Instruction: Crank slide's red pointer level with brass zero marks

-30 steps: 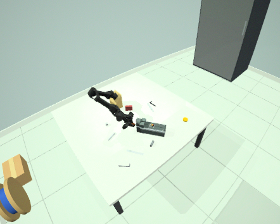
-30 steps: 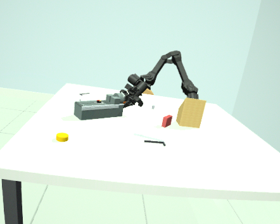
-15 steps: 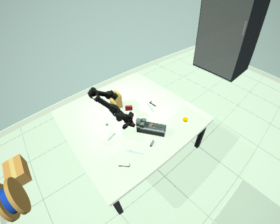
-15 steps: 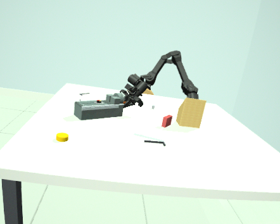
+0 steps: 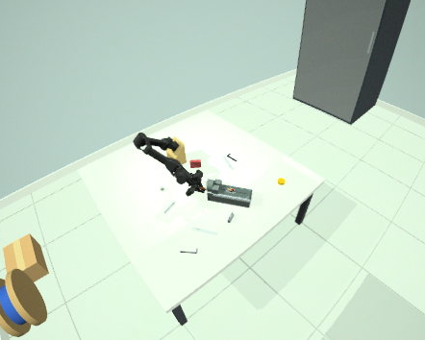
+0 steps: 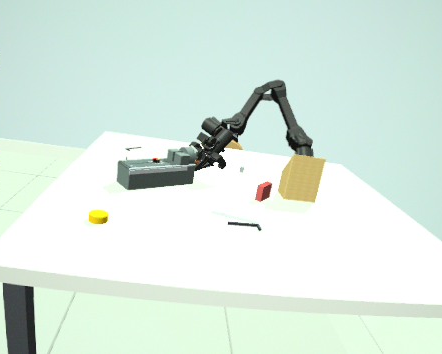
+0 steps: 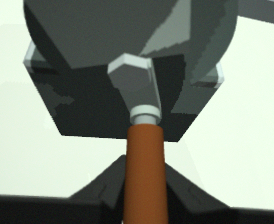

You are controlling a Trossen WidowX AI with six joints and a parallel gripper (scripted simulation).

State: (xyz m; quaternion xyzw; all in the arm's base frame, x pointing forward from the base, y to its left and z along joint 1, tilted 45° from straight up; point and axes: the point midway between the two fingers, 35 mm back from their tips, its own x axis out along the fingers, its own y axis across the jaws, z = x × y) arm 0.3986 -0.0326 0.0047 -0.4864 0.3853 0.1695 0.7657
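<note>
Right now the orange crank handle is 30 mm above my gripper tip, 10 mm to the right of it and 10 mm behind it. Also, from my gripper tip: yellow disc 480 mm to the left, 190 mm ahead, 20 mm below; black hex key 360 mm to the left, 220 mm behind, 30 mm below; red pointer 120 mm to the left, 120 mm ahead, 50 mm above.
</note>
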